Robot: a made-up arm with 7 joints. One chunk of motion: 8 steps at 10 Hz.
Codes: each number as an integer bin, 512 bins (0 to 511) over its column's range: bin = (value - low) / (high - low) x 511, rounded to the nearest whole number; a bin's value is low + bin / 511 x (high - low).
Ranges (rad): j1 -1.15..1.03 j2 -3.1..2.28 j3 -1..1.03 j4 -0.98..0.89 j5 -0.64..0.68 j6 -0.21..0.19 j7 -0.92..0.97
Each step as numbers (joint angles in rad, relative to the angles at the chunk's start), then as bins.
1 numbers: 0.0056 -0.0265 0.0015 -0.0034 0.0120 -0.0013 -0.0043
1 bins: 271 292 252 267 252 267 248
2 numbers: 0.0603 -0.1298 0.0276 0.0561 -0.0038 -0.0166 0.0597
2 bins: 284 282 259 283 246 247 265
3 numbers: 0.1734 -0.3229 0.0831 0.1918 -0.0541 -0.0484 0.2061
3 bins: 310 264 273 320 227 206 304
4 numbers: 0.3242 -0.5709 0.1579 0.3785 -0.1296 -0.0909 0.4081
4 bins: 346 240 291 371 198 152 359
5 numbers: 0.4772 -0.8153 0.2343 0.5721 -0.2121 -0.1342 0.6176
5 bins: 381 217 311 424 166 97 416
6 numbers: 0.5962 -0.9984 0.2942 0.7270 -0.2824 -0.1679 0.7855
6 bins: 409 200 326 466 138 54 461
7 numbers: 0.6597 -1.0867 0.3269 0.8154 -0.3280 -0.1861 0.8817
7 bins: 424 191 334 491 121 31 487
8 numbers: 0.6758 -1.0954 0.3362 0.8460 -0.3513 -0.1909 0.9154
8 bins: 428 190 336 499 112 24 496
